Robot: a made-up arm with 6 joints.
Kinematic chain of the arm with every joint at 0, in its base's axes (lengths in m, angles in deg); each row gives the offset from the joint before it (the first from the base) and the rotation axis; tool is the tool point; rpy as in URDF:
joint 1: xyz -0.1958 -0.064 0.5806 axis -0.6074 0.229 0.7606
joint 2: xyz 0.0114 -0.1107 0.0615 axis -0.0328 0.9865 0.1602
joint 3: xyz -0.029 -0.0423 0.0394 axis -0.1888 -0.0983 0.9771
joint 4: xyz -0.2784 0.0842 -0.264 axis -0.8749 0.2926 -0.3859
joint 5: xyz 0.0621 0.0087 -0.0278 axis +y
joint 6: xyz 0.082 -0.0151 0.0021 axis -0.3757 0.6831 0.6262
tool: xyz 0 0.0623 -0.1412 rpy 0 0 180
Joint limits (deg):
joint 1: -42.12..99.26
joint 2: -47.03..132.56
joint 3: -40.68..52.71
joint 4: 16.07..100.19
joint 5: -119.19..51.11
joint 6: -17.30..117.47
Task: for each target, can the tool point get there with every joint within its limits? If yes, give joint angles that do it. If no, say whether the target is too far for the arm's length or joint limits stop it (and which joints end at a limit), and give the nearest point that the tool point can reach.
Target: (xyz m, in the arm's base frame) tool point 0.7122 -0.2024 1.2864
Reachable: no: too far | nearest point 0.2797 -0.1278 1.0287 | short by 0.509 m
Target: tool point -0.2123 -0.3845 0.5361
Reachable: yes | joints 69.46 7.67 -31.02 56.59 -37.58 0.64
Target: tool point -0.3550 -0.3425 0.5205
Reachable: yes | joints 50.61 2.78 -28.83 26.82 -52.59 83.08
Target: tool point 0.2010 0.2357 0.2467
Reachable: no: joint limits stop it (at a limit: joint 1, joint 3, joint 5) | nearest point 0.0720 0.1116 0.3227 | short by 0.194 m
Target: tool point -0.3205 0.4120 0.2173
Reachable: no: joint limits stop it (at a limit: joint 1, joint 5, joint 6) | nearest point -0.3089 0.2530 0.3039 | short by 0.181 m
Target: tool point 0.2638 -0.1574 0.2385
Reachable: no: joint limits stop it (at a limit: joint 1, joint 2, joint 3, joint 6) | nearest point 0.2311 -0.1763 0.3402 | short by 0.109 m
